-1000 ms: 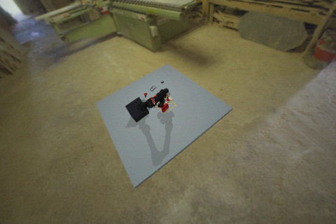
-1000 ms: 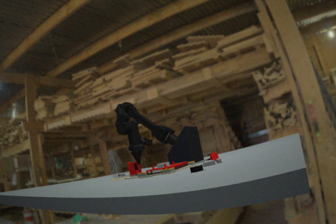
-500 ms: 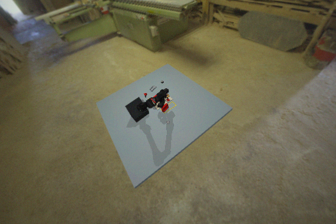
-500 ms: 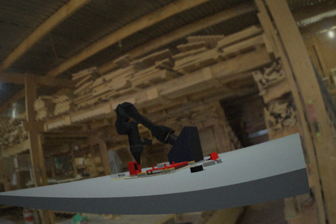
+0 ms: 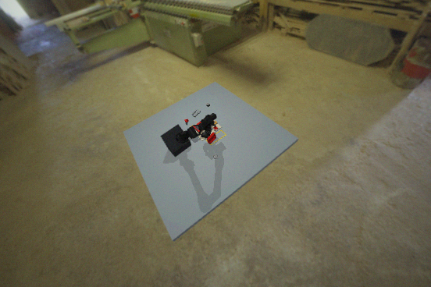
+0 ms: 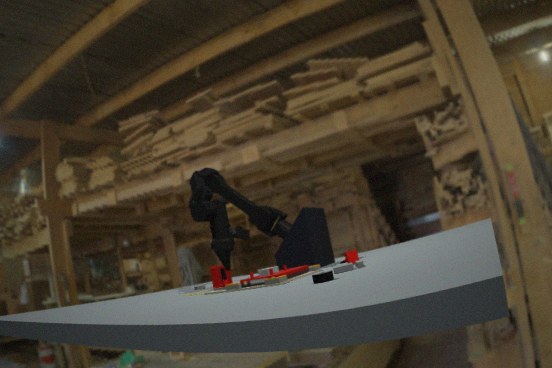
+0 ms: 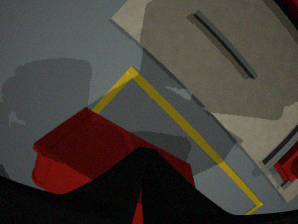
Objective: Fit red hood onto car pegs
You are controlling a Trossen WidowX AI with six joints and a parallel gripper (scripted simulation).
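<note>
The red hood is 20 mm to the right of my gripper tip and 20 mm below it. The rest, counted from my gripper tip: white piece (200 mm to the right, 90 mm behind, 50 mm below); then black wheel (410 mm to the left, 280 mm ahead, 40 mm below).
</note>
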